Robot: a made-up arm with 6 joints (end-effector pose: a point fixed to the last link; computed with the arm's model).
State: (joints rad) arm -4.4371 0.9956 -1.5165 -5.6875 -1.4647 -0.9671
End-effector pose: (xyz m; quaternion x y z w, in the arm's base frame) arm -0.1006 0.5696 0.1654 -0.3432 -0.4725 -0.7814 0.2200
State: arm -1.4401 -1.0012 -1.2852 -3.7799 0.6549 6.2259
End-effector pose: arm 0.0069 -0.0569 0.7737 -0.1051 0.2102 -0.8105 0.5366
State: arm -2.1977 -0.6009 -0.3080 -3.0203 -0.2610 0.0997
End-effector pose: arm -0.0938 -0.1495 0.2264 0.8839 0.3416 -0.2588 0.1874
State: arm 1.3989 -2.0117 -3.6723 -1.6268 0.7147 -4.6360
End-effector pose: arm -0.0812 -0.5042 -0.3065 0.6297 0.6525 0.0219 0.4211
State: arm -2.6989 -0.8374 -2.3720 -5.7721 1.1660 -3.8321
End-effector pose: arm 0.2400 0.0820 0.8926 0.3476 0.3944 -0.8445 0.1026
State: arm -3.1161 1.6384 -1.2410 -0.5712 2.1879 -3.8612
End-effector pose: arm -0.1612 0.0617 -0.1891 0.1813 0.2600 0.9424 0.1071
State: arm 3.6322 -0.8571 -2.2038 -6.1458 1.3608 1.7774
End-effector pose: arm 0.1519 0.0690 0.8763 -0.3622 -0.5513 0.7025 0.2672
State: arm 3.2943 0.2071 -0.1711 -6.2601 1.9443 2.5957
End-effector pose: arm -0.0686 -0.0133 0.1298 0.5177 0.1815 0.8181 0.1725
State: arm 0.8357 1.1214 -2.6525 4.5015 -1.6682 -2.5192
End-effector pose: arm 0.3165 0.4787 0.3270 -0.7694 -0.1006 0.4584 0.4333
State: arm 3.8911 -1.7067 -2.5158 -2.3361 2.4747 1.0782
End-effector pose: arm 0.4317 0.5183 0.2160 -0.9294 -0.1009 0.3535 0.0338
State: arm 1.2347 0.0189 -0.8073 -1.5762 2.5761 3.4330
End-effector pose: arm 0.2163 0.2711 0.3618 -0.1305 0.4293 -0.8892 0.0897
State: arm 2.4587 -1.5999 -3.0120 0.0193 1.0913 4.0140
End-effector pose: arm 0.5949 -0.4852 0.2660 -0.1277 0.1387 -0.9774 0.0957
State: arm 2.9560 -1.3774 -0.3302 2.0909 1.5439 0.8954
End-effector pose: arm -0.1011 -0.0640 0.4923 0.2165 0.4530 -0.8243 0.2617
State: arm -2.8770 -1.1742 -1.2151 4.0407 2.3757 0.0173
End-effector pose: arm 0.1356 0.1345 0.7082 -0.5948 -0.5118 -0.6133 0.0900
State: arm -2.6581 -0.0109 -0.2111 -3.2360 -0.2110 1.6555
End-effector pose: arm -0.1189 -0.0525 0.1107 -0.8577 0.5140 0.0115 0.0001
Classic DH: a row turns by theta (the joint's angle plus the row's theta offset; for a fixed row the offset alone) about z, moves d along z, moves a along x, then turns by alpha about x. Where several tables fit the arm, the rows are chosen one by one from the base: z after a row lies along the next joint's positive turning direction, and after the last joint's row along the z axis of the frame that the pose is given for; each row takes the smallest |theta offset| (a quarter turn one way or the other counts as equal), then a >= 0, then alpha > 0; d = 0 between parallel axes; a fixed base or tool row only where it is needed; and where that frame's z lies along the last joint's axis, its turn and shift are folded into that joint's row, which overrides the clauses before.
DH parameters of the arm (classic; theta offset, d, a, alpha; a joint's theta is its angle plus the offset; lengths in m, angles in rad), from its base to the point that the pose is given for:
joint 1: 0 0.195 0 -1.5708
joint 2: -1.386 0 0.3266 0
joint 3: 1.386 0 0.075 -1.5708
joint 4: 0 0.334 0 1.5708
joint 5: 0 0 0.075 -1.5708
joint 6: 0 0.096 0 0

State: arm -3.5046 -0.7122 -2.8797 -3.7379 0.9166 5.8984
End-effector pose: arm 0.4158 -0.1763 0.8405 0.6043 -0.0613 0.5856 0.5368
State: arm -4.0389 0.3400 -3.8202 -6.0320 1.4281 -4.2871
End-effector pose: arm -0.0350 0.0102 0.8778 -0.4982 -0.1597 0.5109 0.6822
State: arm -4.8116 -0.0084 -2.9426 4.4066 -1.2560 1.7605
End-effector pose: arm -0.1014 0.0834 0.8113 0.2203 -0.5715 -0.5810 0.5361
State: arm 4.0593 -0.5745 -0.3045 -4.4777 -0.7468 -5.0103
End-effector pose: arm -0.2011 -0.0704 0.3078 -0.8462 -0.2807 0.4237 0.1599
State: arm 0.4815 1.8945 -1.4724 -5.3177 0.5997 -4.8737
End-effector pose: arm 0.1546 0.0736 -0.4121 0.4840 -0.7593 -0.2869 0.3270
